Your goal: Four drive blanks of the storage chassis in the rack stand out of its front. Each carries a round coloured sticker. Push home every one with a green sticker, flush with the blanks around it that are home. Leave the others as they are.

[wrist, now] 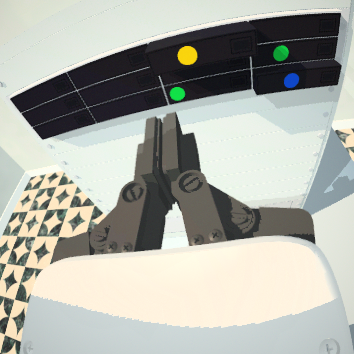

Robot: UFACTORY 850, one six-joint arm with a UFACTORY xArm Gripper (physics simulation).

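The storage chassis front has three columns of dark blanks. A blank with a yellow sticker stands out at the top of the middle column. A blank with a blue sticker stands out at the bottom right. The blank with a green sticker at the bottom of the middle column looks flush with its neighbours. The other blank with a green sticker, right column, middle row, also looks flush. My gripper is shut and empty; its tips show just below the lower green sticker, apart from the blanks.
Pale panels of the rack lie below the chassis in view. Flush blanks without stickers fill the left column. A patterned tile floor shows at the lower left, and a small part of it shows at the right edge.
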